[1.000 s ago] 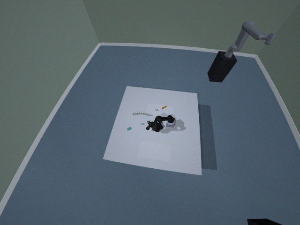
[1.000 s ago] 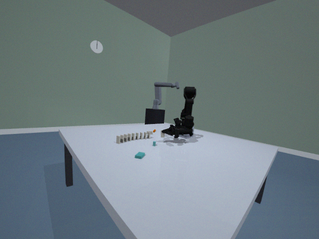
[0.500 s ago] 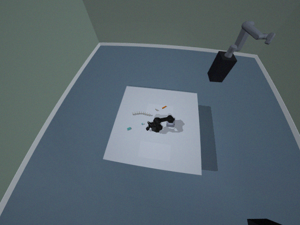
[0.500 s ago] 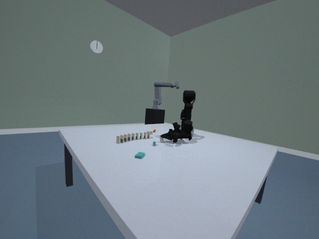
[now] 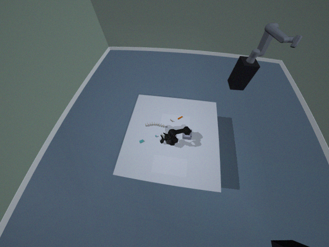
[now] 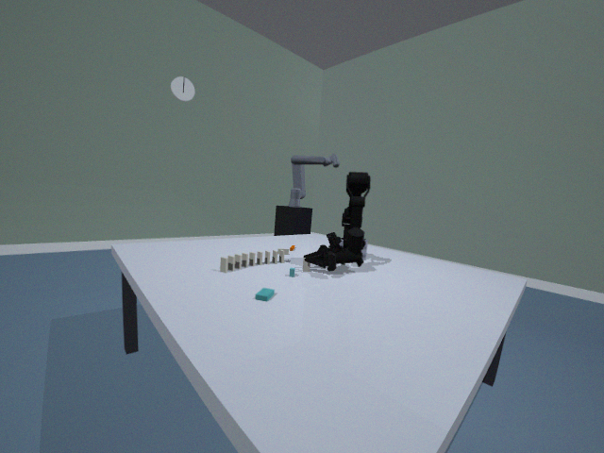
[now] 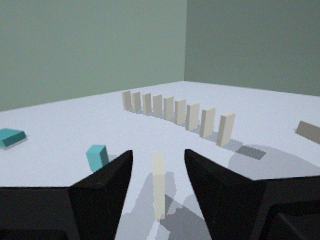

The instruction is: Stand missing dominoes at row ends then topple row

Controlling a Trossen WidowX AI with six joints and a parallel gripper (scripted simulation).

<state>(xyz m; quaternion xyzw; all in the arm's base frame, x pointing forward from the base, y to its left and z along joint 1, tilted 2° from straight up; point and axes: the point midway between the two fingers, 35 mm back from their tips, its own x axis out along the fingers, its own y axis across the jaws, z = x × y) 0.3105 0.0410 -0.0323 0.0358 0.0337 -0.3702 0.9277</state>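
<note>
My gripper tip is now 300 mm to the left of the orange piece, 250 mm past it and 40 mm above it. Round my gripper tip: flat teal block (270 mm ahead, 110 mm to the left, 40 mm below).
</note>
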